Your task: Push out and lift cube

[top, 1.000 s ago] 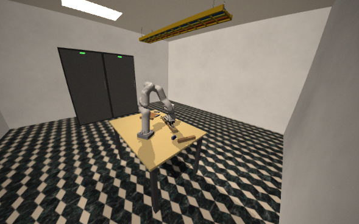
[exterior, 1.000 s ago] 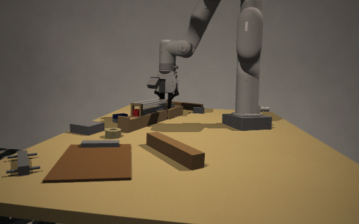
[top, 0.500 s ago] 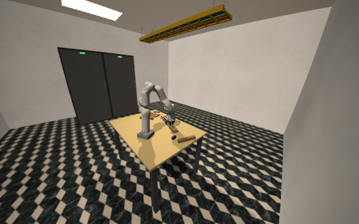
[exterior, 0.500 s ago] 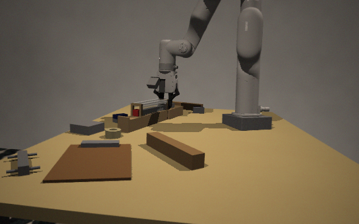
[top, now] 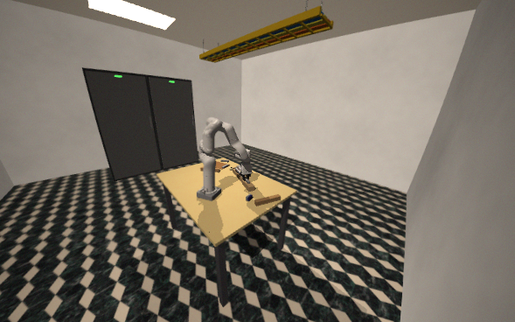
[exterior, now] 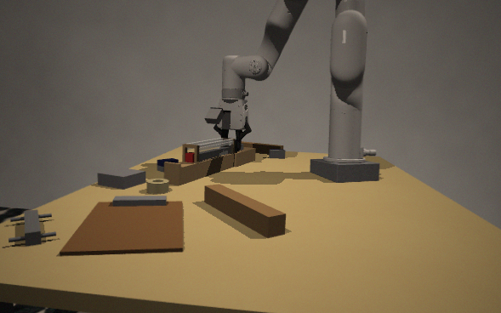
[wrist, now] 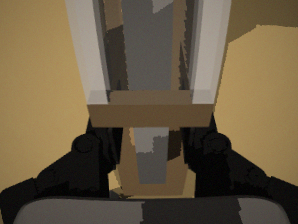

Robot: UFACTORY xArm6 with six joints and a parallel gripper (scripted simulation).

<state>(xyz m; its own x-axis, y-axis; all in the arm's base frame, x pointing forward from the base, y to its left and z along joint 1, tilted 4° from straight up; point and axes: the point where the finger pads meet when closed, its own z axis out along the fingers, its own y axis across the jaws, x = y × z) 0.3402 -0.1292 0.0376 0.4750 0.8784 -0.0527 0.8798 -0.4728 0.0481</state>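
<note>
Right now my hand is 120 mm short of the red cube, 210 mm to the right of it and 10 mm above it. The rest, counted from my hand: grey box (280 mm ahead, 290 mm to the left, 50 mm below); then wooden channel (60 mm ahead, 120 mm to the left, 10 mm below); then long brown block (530 mm to the left, 50 mm below).
</note>
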